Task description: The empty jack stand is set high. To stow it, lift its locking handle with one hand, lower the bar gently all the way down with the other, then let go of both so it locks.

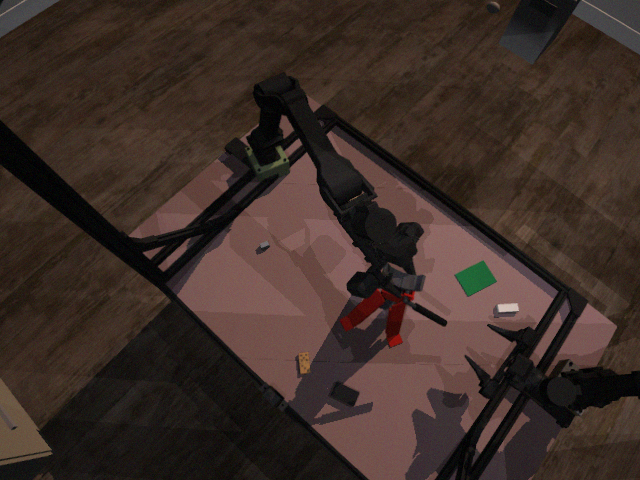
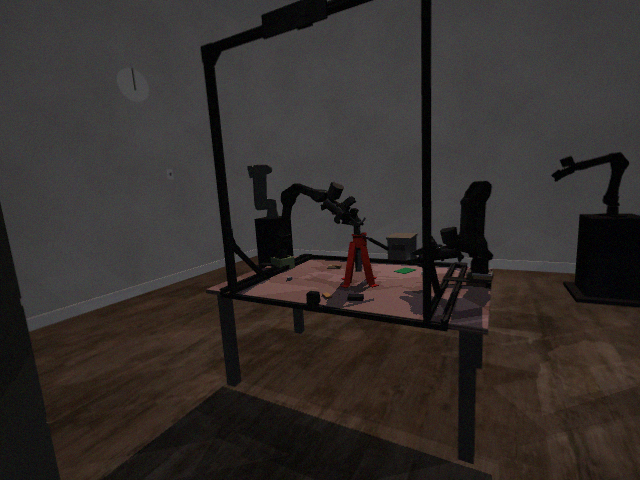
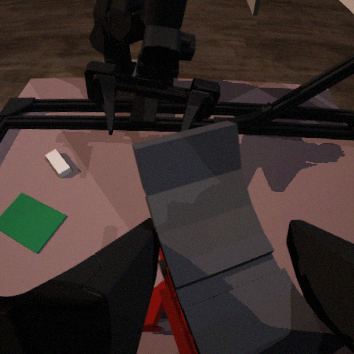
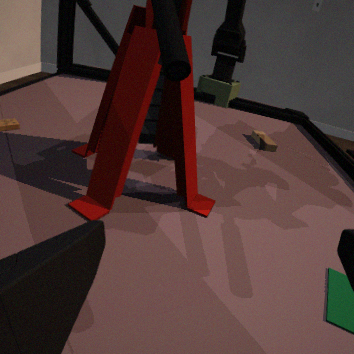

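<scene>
The red jack stand [image 1: 395,320] [image 2: 351,260] [image 4: 122,115] stands upright near the middle of the table. Its bar, topped by a grey saddle [image 1: 410,281] [image 3: 200,215], rises above the legs. Its black locking handle [image 1: 426,312] [image 2: 377,242] [image 4: 175,55] sticks out toward the right arm's side. My left gripper [image 1: 387,273] [image 2: 357,222] [image 3: 223,230] is shut on the top of the bar; the exact contact is partly hidden. My right gripper [image 1: 477,341] [image 3: 145,137] [image 4: 222,237] is open and empty, beyond the handle's free end and apart from it.
A green square [image 1: 475,277] [image 3: 32,222] and a white block [image 1: 506,308] [image 3: 58,162] lie near the right gripper. An orange block [image 1: 303,362], a dark box [image 1: 344,393], a small grey block [image 1: 264,244] and a wooden block [image 4: 264,140] lie elsewhere. Black frame rails edge the table.
</scene>
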